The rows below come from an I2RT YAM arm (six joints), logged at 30 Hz.
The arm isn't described. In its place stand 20 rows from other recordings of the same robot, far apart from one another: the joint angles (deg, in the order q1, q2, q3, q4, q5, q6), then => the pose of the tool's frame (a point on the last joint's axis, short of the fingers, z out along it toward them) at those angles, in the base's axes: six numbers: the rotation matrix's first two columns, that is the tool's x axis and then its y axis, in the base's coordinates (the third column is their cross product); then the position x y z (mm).
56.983 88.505 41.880 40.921 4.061 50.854 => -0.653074, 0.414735, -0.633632, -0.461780, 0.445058, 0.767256, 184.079, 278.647, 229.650
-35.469 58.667 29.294 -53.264 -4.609 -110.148 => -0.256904, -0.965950, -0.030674, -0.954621, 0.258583, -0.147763, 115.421, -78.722, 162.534
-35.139 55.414 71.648 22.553 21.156 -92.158 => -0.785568, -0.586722, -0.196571, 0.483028, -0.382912, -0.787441, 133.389, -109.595, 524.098
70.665 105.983 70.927 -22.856 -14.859 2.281 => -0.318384, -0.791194, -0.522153, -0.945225, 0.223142, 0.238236, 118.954, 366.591, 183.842
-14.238 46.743 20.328 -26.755 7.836 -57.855 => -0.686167, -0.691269, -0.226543, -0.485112, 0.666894, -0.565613, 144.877, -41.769, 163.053
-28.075 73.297 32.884 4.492 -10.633 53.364 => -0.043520, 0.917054, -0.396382, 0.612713, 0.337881, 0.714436, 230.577, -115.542, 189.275
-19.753 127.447 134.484 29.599 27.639 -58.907 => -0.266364, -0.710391, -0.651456, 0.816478, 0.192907, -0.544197, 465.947, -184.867, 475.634
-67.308 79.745 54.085 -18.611 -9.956 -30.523 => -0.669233, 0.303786, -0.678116, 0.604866, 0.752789, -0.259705, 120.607, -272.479, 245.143
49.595 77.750 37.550 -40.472 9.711 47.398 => -0.972387, -0.023032, -0.232234, -0.025263, 0.999659, 0.006638, 139.087, 154.134, 151.534
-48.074 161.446 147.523 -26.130 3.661 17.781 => -0.172711, 0.648420, -0.741432, 0.869422, 0.454121, 0.194626, 403.456, -452.651, 126.311
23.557 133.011 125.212 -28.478 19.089 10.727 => -0.558218, -0.051495, -0.828095, -0.032681, 0.998662, -0.040071, 497.576, 204.241, 269.052
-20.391 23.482 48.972 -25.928 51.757 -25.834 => -0.421224, -0.131194, -0.897418, 0.853582, 0.277090, -0.441156, 55.145, -50.327, 377.557
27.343 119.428 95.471 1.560 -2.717 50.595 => -0.599434, 0.558927, -0.572957, -0.054444, 0.685687, 0.725857, 442.705, 230.818, 257.042
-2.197 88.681 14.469 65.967 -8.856 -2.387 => -0.138413, -0.035873, -0.989725, -0.120239, 0.992560, -0.019160, 246.394, -3.968, 142.343
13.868 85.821 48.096 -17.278 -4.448 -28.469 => -0.564636, -0.628915, -0.534463, -0.627136, 0.747913, -0.217545, 284.822, 73.162, 184.654
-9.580 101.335 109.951 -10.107 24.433 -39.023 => -0.372050, -0.518559, -0.769854, 0.418318, 0.646720, -0.637781, 403.319, -83.005, 465.609
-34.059 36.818 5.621 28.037 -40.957 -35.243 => 0.031530, -0.547333, -0.836321, -0.123767, 0.828159, -0.546657, 137.369, -64.695, 190.567
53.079 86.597 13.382 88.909 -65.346 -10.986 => 0.323230, 0.297842, -0.898227, -0.812378, -0.399482, -0.424801, 105.125, 193.769, 183.835
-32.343 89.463 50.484 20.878 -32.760 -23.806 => -0.246354, -0.245773, -0.937500, -0.091911, 0.968877, -0.229847, 301.376, -168.037, 237.726
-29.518 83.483 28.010 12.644 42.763 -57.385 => -0.988520, -0.150951, -0.006503, -0.069772, 0.494239, -0.866522, 207.182, -145.080, 139.885
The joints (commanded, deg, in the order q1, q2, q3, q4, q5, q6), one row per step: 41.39 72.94 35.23 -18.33 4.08 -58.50; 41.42 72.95 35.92 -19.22 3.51 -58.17; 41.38 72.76 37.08 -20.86 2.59 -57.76; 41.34 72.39 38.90 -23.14 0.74 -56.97; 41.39 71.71 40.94 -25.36 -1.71 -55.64; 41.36 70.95 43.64 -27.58 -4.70 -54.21; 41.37 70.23 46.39 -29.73 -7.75 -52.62; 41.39 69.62 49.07 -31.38 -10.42 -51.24; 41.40 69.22 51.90 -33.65 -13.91 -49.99; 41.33 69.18 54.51 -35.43 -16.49 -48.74; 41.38 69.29 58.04 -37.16 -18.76 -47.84; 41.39 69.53 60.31 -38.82 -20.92 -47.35
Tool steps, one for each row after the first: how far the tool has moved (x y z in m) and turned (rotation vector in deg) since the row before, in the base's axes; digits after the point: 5 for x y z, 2 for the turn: 0.00038 0.00097 0.00251 0.37 0.58 0.07; 0.00048 0.00097 0.00490 0.57 0.86 0.13; 0.00061 0.00184 0.00838 1.44 1.36 0.32; 0.00004 0.00234 0.01094 2.41 1.47 0.30; 0.00080 0.00301 0.01500 3.22 1.29 0.49; 0.00017 0.00272 0.01549 3.31 1.39 0.51; 0.00022 0.00249 0.01546 3.15 0.88 0.55; -0.00091 0.00208 0.01501 3.08 1.79 1.23; 0.00015 0.00179 0.01296 2.43 1.42 0.64; 0.00076 0.00275 0.01763 2.65 0.44 0.88; -0.00034 0.00144 0.01011 1.57 1.12 1.11
